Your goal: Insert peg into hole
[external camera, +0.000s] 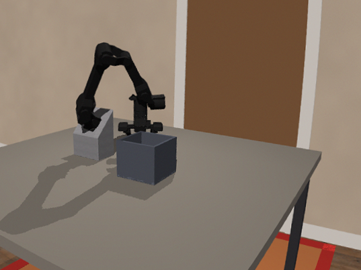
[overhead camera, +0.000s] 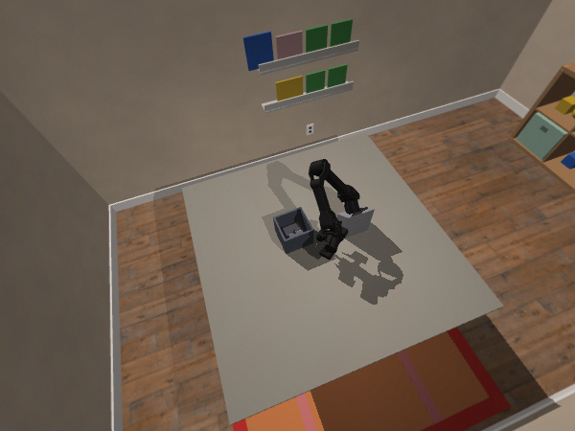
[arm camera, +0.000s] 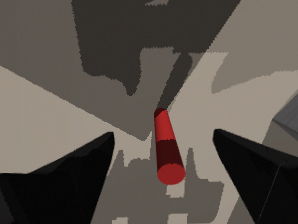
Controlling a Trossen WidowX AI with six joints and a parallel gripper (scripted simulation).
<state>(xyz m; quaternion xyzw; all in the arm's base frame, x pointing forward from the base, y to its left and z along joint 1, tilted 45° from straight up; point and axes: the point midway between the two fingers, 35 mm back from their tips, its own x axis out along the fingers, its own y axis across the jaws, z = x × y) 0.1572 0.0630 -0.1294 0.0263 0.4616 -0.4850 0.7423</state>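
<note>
My hand is 170 mm short of the grey plate, 150 mm to the left of it and 30 mm above it. Also, from my hand: red peg (40 mm below).
</note>
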